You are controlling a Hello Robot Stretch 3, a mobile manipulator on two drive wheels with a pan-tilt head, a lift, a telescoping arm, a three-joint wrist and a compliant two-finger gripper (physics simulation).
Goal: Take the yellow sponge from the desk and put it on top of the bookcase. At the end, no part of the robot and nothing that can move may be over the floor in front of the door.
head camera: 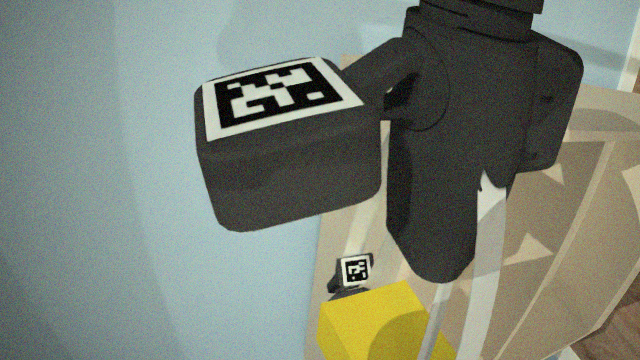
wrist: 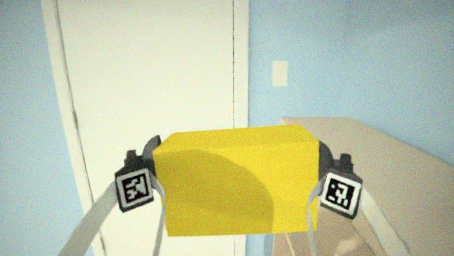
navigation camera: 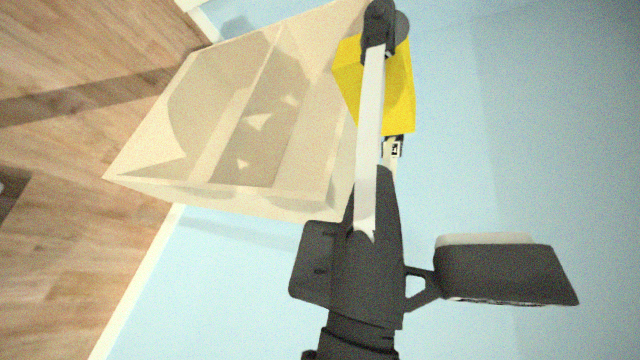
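Observation:
The yellow sponge is a thick block held across its two ends. My gripper is shut on the sponge, one fingertip pressed against each end. The tan bookcase has open shelves. In the head and navigation views the sponge overlaps the bookcase's top end and the blue wall. In the wrist view the bookcase top reaches from behind the sponge to the right. I cannot tell how high the sponge is above that top. The desk does not show in these views.
A white door stands beyond the sponge, left of the bookcase, with a light switch plate on the blue wall beside it. Wooden floor shows beyond the bookcase's lower end.

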